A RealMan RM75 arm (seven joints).
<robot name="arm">
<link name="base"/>
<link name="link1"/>
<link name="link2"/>
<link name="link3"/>
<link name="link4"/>
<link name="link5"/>
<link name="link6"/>
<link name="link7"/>
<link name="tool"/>
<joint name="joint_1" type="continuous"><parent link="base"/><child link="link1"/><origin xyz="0.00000 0.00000 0.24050" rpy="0.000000 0.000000 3.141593"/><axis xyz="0 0 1"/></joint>
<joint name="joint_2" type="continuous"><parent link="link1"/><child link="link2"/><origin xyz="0.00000 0.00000 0.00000" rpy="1.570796 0.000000 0.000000"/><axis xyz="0 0 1"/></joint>
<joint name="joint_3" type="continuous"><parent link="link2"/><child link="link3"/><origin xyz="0.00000 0.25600 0.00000" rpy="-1.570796 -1.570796 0.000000"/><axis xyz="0 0 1"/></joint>
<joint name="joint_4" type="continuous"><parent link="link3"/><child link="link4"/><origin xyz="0.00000 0.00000 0.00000" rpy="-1.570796 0.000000 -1.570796"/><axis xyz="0 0 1"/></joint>
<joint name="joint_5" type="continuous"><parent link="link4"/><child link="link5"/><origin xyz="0.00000 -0.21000 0.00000" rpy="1.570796 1.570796 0.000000"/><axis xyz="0 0 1"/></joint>
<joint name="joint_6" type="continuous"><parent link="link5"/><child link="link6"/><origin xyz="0.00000 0.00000 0.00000" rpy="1.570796 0.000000 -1.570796"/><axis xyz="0 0 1"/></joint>
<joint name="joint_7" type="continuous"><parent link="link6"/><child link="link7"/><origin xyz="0.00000 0.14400 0.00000" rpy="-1.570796 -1.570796 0.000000"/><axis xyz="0 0 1"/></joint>
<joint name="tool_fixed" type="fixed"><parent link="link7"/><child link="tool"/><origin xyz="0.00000 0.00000 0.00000" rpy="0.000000 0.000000 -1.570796"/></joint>
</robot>
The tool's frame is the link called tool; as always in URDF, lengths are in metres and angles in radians. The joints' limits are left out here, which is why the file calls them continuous.
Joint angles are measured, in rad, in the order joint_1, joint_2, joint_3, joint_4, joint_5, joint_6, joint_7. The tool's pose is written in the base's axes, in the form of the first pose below.
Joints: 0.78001 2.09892 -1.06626 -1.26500 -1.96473 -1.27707 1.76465
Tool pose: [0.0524, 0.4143, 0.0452, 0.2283, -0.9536, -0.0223, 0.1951]
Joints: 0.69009 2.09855 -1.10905 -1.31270 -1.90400 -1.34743 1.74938
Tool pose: [0.0693, 0.3918, 0.0410, 0.1939, -0.9603, -0.0227, 0.1992]
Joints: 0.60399 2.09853 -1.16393 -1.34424 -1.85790 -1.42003 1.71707
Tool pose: [0.0869, 0.3673, 0.0313, 0.1519, -0.9686, -0.0293, 0.1946]
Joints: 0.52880 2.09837 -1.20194 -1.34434 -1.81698 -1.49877 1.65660
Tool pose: [0.1066, 0.3439, 0.0217, 0.1082, -0.9745, -0.0378, 0.1930]
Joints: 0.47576 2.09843 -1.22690 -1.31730 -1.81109 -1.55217 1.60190
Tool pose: [0.1272, 0.3275, 0.0118, 0.0758, -0.9792, -0.0363, 0.1846]
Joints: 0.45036 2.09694 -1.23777 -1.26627 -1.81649 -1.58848 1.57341
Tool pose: [0.1448, 0.3174, 0.0028, 0.0482, -0.9826, -0.0198, 0.1783]
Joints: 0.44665 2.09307 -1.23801 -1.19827 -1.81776 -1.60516 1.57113
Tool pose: [0.1585, 0.3132, -0.0046, 0.0272, -0.9836, 0.0101, 0.1777]
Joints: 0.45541 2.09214 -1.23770 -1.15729 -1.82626 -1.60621 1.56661
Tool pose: [0.1639, 0.3130, -0.0096, 0.0180, -0.9842, 0.0223, 0.1745]
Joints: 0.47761 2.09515 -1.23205 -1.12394 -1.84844 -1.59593 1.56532
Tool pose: [0.1652, 0.3169, -0.0145, 0.0155, -0.9854, 0.0284, 0.1669]
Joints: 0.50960 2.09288 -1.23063 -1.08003 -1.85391 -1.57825 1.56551
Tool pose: [0.1638, 0.3229, -0.0191, 0.0132, -0.9857, 0.0342, 0.1643]
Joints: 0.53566 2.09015 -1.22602 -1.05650 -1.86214 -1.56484 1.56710
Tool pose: [0.1614, 0.3286, -0.0207, 0.0148, -0.9863, 0.0346, 0.1604]
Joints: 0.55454 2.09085 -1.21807 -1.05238 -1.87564 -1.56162 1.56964
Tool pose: [0.1579, 0.3326, -0.0207, 0.0166, -0.9872, 0.0302, 0.1560]
